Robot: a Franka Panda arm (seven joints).
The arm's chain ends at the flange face. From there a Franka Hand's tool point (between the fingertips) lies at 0.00 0.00 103.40 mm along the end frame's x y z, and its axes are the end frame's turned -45 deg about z.
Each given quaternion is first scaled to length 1.
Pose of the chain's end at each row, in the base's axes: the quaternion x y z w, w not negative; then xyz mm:
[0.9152 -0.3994 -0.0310 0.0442 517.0 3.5 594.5]
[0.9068 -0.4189 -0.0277 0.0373 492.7 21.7 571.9]
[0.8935 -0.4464 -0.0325 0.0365 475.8 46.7 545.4]
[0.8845 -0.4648 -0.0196 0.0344 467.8 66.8 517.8]
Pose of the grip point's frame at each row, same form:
[0.9984 -0.0188 -0.0456 0.0290 507.5 -2.3 491.7]
[0.9981 -0.0400 -0.0399 0.0239 484.3 17.1 468.9]
[0.9963 -0.0705 -0.0440 0.0213 466.4 43.0 442.5]
[0.9951 -0.0909 -0.0313 0.0243 460.9 62.4 414.7]

